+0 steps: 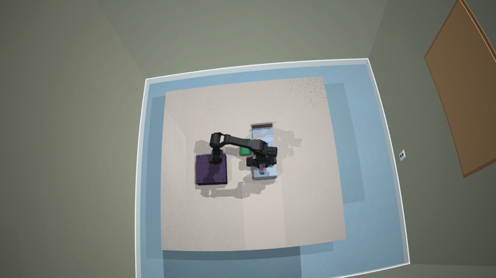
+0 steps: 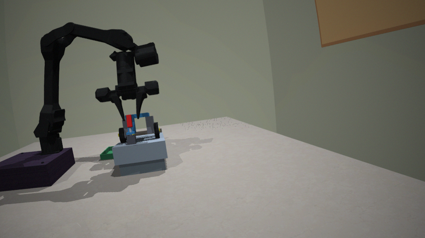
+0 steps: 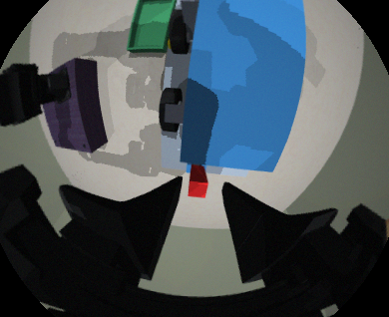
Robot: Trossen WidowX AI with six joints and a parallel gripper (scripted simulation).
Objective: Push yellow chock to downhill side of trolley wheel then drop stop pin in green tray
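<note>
My gripper tip is 2 cm above the red-headed stop pin and 1 cm past it. From my gripper tip the other things lie so: blue trolley: 9 cm to the left, 4 cm below, 3 cm ahead; green tray: 22 cm to the left, 16 cm below, 9 cm behind; yellow chock: 20 cm to the left, 7 cm below, 1 cm behind.
</note>
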